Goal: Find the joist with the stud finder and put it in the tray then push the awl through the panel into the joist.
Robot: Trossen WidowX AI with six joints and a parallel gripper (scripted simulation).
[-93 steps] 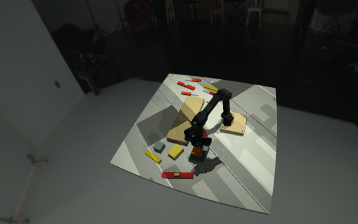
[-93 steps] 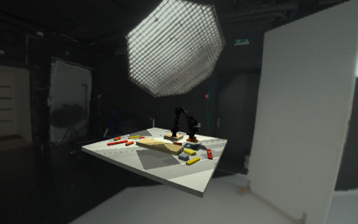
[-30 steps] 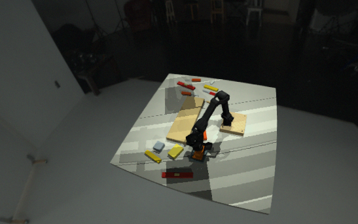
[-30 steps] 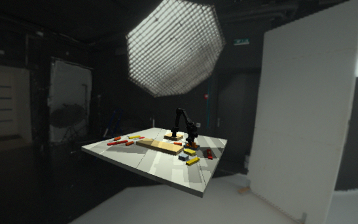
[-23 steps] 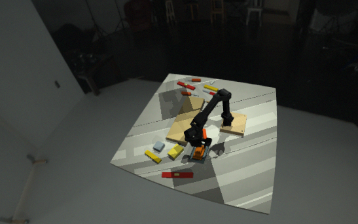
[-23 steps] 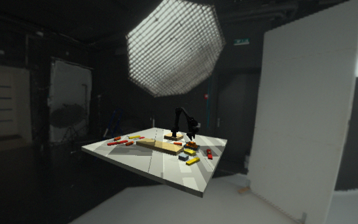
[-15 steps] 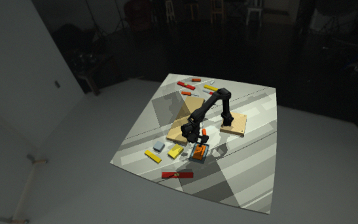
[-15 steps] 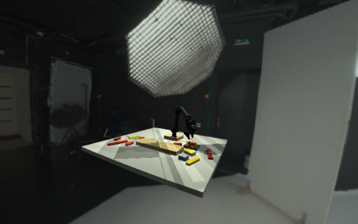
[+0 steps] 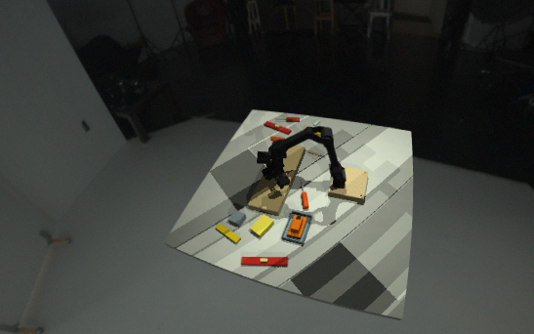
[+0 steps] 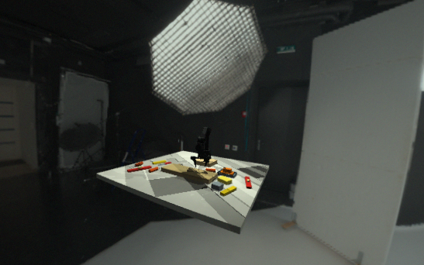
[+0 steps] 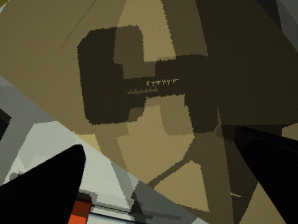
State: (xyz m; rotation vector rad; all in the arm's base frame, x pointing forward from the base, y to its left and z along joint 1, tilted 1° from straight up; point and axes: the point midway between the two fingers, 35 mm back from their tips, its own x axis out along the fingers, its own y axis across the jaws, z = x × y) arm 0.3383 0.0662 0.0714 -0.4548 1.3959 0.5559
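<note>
My gripper tip is now 19 cm past the awl, 33 cm to the left of it and 8 cm above it. The rest, counted from my gripper tip: blue-grey tray: 15 cm behind, 22 cm to the left, 7 cm below; then stud finder: 15 cm behind, 21 cm to the left, 4 cm below; then yellow block: 4 cm ahead, 24 cm to the left, 7 cm below.
</note>
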